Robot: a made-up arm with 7 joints.
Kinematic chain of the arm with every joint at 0, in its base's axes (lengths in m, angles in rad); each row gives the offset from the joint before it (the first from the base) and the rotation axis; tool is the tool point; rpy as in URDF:
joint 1: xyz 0 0 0.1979 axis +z
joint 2: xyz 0 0 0 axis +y
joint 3: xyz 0 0 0.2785 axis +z
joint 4: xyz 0.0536 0 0 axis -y
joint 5: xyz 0.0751 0 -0.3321 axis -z
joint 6: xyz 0 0 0 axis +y
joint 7: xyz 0.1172 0 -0.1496 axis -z
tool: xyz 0 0 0 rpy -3.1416 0 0
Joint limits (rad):
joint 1: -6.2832..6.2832
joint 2: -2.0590..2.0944
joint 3: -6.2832..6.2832
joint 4: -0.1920..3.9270
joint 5: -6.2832..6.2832
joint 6: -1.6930..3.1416
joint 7: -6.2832..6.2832
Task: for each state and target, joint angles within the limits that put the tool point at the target. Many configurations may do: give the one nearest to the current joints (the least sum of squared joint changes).
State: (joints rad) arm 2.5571 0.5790 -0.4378 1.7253 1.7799 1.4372 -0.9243
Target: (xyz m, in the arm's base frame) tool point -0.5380 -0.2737 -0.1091
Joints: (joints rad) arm 3.3344 1.1756 0.0838 1.6518 1.7787 1.3844 -0.9243
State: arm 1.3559 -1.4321 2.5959 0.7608 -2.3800 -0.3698 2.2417
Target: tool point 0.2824 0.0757 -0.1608
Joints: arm 1.4534 -1.9692 3.5022 1.0148 -2.1012 -0.1807 2.2417
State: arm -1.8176 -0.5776 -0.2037 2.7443 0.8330 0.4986 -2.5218
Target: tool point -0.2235 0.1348 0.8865
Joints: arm -1.8598 -0.8040 -0.5421 1.9471 0.7874 0.7834 -2.5218
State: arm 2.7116 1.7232 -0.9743 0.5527 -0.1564 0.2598 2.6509
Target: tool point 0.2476 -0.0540 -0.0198
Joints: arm 2.3937 1.6154 -0.5798 0.1397 -0.2629 0.3190 2.6509
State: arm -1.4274 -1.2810 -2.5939 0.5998 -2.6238 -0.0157 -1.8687
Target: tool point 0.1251 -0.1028 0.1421
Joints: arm -0.8229 -1.0956 -2.4819 -0.0240 -3.1593 -0.2462 -1.8687
